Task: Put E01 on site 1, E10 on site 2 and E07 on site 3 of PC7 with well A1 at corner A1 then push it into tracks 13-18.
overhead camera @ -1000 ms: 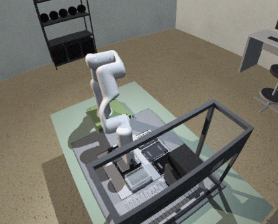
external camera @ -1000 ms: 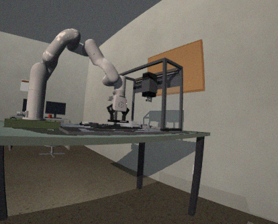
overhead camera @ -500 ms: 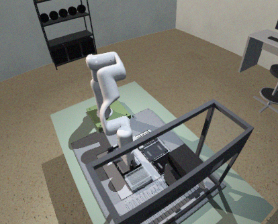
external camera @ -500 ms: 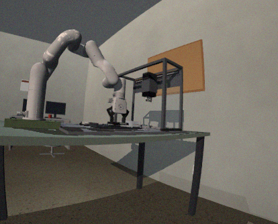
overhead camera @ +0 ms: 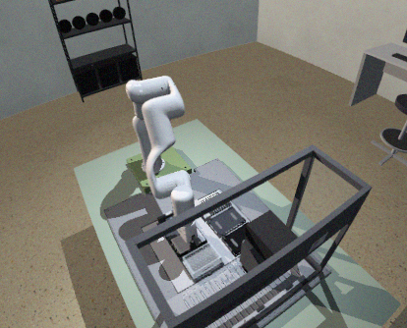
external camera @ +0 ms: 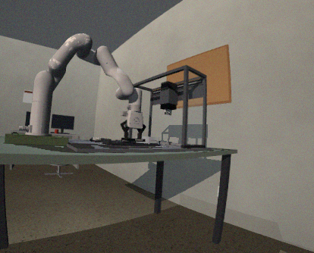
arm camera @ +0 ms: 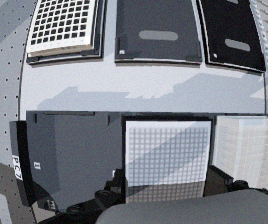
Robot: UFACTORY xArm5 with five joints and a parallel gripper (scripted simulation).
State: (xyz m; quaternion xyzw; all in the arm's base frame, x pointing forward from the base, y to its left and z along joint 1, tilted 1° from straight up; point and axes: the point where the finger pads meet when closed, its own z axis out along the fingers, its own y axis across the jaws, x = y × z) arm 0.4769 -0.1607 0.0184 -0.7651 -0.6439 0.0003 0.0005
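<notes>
The plate carrier PC7 lies 10 mm behind my hand and 30 mm below it. Round my hand: pale block (100 mm ahead, 20 mm to the right, 20 mm below); deep-well block E07 (10 mm below); nest S2 (30 mm ahead, 190 mm to the left, 40 mm below).
</notes>
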